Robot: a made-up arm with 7 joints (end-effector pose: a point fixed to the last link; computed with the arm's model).
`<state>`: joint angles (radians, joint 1 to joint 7).
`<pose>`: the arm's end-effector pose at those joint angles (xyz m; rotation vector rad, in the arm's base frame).
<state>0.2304 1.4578 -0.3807 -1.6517 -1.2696 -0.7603 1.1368</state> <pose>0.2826 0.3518 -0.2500 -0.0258 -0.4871 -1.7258</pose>
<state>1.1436 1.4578 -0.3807 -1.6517 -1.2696 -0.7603 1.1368</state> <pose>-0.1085 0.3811 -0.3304 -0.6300 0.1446 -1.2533</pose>
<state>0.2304 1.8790 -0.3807 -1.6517 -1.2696 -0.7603 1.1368</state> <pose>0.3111 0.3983 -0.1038 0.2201 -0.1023 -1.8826</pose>
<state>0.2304 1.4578 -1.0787 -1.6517 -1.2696 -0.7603 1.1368</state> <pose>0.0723 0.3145 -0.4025 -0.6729 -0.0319 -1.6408</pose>
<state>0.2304 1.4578 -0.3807 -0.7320 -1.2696 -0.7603 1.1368</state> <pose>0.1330 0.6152 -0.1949 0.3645 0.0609 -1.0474</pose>
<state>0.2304 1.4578 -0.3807 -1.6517 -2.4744 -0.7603 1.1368</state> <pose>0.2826 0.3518 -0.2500 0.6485 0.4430 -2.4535</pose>
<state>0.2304 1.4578 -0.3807 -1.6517 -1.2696 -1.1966 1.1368</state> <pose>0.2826 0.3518 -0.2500 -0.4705 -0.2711 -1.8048</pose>
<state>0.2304 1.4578 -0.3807 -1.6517 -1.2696 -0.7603 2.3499</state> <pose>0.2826 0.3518 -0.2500 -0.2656 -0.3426 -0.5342</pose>
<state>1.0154 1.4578 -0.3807 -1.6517 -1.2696 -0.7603 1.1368</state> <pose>-0.0512 0.3846 -0.3400 -0.5522 0.0586 -1.3300</pose>
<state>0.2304 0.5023 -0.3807 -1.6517 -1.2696 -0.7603 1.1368</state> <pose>0.2641 0.0656 -0.4383 -0.5561 -1.2633 -1.1780</pose>
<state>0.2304 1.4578 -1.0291 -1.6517 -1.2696 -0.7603 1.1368</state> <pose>0.0903 0.3170 -0.3969 -0.6282 -0.0649 -1.6519</pose>
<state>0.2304 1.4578 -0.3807 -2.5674 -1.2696 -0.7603 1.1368</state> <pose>0.2080 0.0711 -0.1518 -0.5184 -1.1005 -2.2903</pose>
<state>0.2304 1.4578 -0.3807 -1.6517 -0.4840 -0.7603 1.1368</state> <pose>0.2826 0.3518 -0.2500 -0.3953 -0.9354 -1.0881</pose>
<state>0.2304 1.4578 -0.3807 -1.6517 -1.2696 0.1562 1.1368</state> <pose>0.2826 0.3518 -0.2500 0.8803 -0.8701 -1.3683</pose>
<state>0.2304 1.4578 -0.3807 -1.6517 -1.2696 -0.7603 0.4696</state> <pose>0.2826 0.3518 -0.2500 0.1530 -0.5305 -2.3768</pose>
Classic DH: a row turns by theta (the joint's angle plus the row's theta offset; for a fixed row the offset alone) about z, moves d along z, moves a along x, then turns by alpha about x. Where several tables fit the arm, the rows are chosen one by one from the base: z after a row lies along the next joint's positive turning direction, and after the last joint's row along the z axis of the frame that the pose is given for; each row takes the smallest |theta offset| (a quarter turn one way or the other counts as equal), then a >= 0, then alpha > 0; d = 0 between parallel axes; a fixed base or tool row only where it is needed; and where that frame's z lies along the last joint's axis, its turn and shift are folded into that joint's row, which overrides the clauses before.
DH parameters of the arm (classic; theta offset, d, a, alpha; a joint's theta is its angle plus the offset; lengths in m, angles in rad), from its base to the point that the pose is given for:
base (fixed): 0 0 0 -1.2217
joint 1: 1.5708 0 0 1.5708
joint 2: 1.2217 0 0 -1.5708
joint 3: -1.5708 -0.3311 0.0372 -1.5708
joint 4: 0 0 -0.0417 1.5708
joint 5: 0 -0.3443 0 -1.5708
joint 6: 0 0 0 1.5708
joint 7: 0 0 0 0

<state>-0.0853 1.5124 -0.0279 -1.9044 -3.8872 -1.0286 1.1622</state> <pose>0.3842 0.2456 0.0050 -2.1463 -1.6871 1.3774</pose>
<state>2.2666 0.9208 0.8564 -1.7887 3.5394 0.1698 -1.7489</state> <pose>-0.2326 0.4247 0.0139 0.6535 -0.5292 0.7953</pose>
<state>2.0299 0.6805 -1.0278 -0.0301 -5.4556 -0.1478 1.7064</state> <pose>-0.5763 0.1061 0.3382 1.6933 1.2041 1.0138</pose>
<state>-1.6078 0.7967 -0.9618 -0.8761 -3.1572 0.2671 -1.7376</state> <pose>0.6174 -0.0154 0.1862 -0.5272 -1.9036 -0.6580</pose>
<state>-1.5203 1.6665 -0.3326 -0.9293 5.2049 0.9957 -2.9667</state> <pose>0.2475 0.4079 0.4253 0.5812 2.3678 -0.6645</pose>
